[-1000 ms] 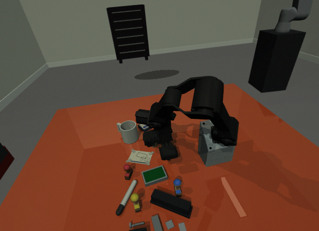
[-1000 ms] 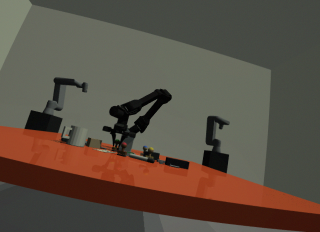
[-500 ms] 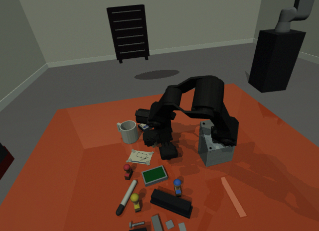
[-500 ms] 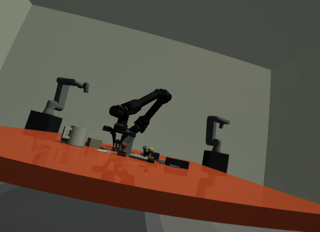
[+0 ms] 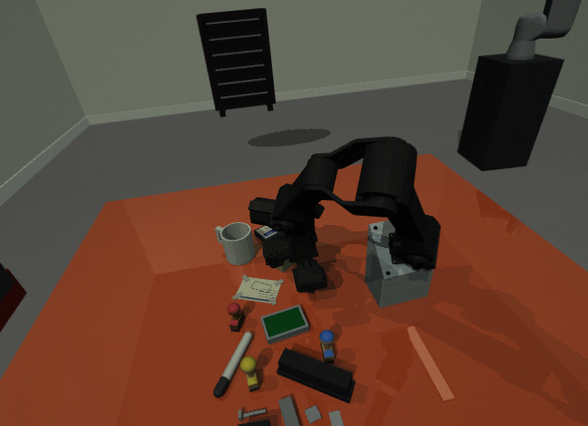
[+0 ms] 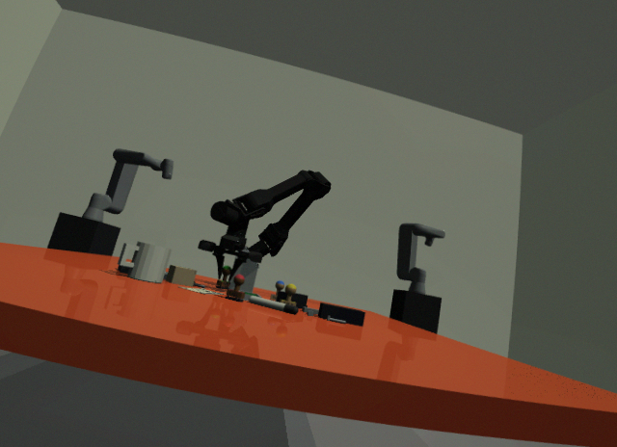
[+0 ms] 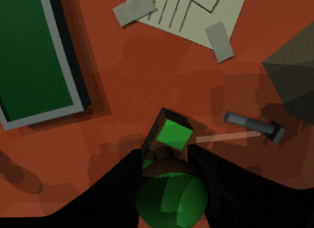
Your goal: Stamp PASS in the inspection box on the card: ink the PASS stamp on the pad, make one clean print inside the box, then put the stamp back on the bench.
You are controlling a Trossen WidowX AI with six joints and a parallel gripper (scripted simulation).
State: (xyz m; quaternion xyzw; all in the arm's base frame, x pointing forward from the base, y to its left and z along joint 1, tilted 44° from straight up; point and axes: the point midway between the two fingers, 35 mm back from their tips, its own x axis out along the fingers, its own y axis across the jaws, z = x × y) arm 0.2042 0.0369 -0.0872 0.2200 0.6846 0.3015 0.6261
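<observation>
Now: the green ink pad 6 cm ahead of my gripper tip, 9 cm to the left of it and 3 cm below it. Round my gripper tip: green-knobbed stamp (right at my gripper tip); then white card (11 cm ahead, 2 cm to the right, 4 cm below); then tan box (5 cm ahead, 11 cm to the right, 1 cm below).
</observation>
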